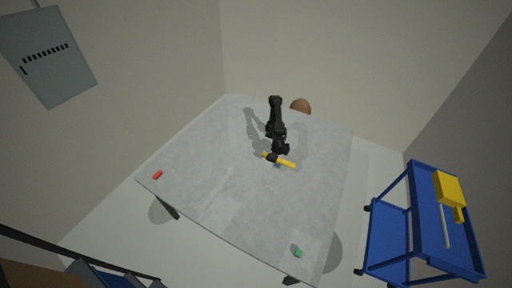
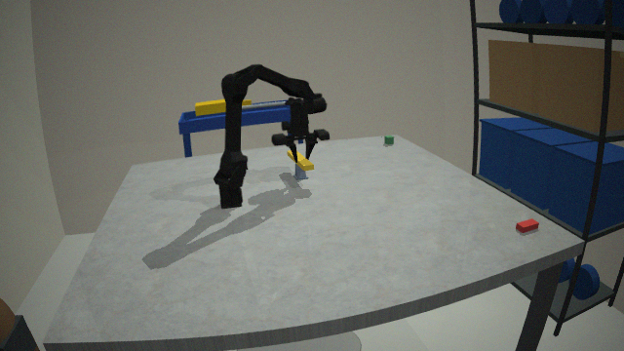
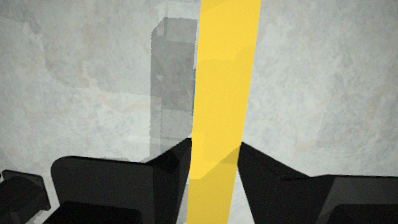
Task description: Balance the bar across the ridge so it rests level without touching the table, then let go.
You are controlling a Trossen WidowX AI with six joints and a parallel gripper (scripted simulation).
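Right now my gripper tip is 30 mm to the right of the yellow bar. Round my gripper tip: red block: 480 mm ahead, 650 mm to the right, 50 mm below; then green block: 480 mm ahead, 350 mm to the left, 50 mm below.
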